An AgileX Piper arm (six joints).
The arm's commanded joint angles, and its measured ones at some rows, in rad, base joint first. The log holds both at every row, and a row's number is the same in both.
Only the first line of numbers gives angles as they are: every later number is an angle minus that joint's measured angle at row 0.
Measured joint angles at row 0:
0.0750 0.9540 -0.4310 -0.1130 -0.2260 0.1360
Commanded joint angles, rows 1 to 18:
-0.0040 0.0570 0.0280 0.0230 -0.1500 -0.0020
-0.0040 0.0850 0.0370 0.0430 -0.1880 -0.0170
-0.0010 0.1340 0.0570 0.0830 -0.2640 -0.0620
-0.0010 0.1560 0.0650 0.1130 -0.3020 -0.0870
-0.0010 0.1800 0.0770 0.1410 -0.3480 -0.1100
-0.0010 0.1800 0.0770 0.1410 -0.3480 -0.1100
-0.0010 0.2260 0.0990 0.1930 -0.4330 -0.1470
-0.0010 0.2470 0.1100 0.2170 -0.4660 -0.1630
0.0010 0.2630 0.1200 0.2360 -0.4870 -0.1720
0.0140 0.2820 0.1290 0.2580 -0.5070 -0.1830
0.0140 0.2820 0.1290 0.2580 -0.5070 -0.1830
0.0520 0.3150 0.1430 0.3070 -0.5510 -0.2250
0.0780 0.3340 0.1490 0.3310 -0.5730 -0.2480
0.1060 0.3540 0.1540 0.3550 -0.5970 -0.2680
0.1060 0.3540 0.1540 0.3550 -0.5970 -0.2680
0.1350 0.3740 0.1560 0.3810 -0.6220 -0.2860
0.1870 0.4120 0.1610 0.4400 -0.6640 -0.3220
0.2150 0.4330 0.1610 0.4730 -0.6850 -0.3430
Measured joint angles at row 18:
0.1550 0.3910 0.1580 0.3900 -0.6100 -0.2770
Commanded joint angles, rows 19 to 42:
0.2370 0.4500 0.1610 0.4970 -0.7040 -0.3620
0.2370 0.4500 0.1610 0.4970 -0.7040 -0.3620
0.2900 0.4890 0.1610 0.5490 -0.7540 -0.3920
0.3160 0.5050 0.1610 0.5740 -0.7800 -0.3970
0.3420 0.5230 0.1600 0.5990 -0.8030 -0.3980
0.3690 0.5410 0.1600 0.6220 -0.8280 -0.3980
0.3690 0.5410 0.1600 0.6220 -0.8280 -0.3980
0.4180 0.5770 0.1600 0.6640 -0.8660 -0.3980
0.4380 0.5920 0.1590 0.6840 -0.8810 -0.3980
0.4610 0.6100 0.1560 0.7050 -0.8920 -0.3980
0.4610 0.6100 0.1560 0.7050 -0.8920 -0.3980
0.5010 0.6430 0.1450 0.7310 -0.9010 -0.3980
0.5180 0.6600 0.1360 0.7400 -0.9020 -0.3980
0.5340 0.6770 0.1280 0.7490 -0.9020 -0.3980
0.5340 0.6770 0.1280 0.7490 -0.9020 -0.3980
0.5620 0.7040 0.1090 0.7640 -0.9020 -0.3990
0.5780 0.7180 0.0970 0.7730 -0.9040 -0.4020
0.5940 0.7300 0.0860 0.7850 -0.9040 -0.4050
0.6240 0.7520 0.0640 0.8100 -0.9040 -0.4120
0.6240 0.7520 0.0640 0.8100 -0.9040 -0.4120
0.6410 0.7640 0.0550 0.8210 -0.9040 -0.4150
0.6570 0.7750 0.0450 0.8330 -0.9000 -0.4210
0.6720 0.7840 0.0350 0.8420 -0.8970 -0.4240
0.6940 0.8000 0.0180 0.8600 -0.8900 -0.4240
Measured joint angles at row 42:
0.6640 0.7820 0.0450 0.8330 -0.8930 -0.4060
